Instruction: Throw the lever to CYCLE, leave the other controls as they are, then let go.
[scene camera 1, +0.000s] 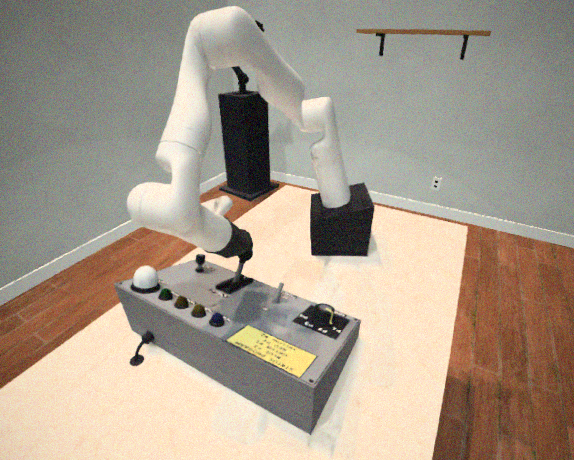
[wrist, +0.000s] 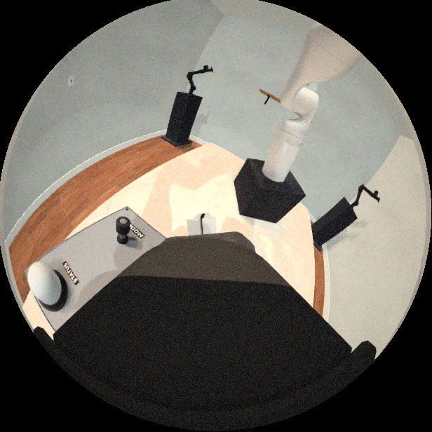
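Pixels of known places: gripper, fingertip midpoint: (scene camera 1: 245, 241); arm's base at its link origin: (scene camera 1: 335, 201).
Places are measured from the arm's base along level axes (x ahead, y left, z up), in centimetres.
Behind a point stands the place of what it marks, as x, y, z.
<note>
The grey console (scene camera 1: 215, 362) {62.5, 9.7, -8.2} (wrist: 95, 250) stands on the pale mat. Its lever (scene camera 1: 239, 271) {42.8, -2.5, -3.5} rises from a black slot plate in scene camera 1, tilted a little to the right; its knob is hidden at the gripper. The gripper (scene camera 1: 244, 253) is at the lever's top, shut on the knob; the fingertips are too small to see clearly. In the wrist view dark gripper parts cover the lever. The CYCLE mark cannot be read. Other controls are a small black knob (scene camera 1: 200, 262) {46.1, -13.7, -3.9} (wrist: 123, 230), a grey toggle (scene camera 1: 279, 293) {41.9, 9.6, -4.8} and a dial (scene camera 1: 325, 311) {41.7, 21.9, -3.2} on a black plate.
A white dome (scene camera 1: 145, 277) {62.0, -11.5, 2.4} (wrist: 45, 283) stands at one end of the console, beside a green button (scene camera 1: 165, 294) {61.2, -6.0, 0.1} and a blue button (scene camera 1: 216, 319) {59.3, 8.1, 0.2}. A yellow label (scene camera 1: 272, 350) {57.3, 20.4, -1.3} lies on top. The arm's black base (scene camera 1: 341, 230) {7.0, 6.5, -5.6} (wrist: 267, 195) stands behind.
</note>
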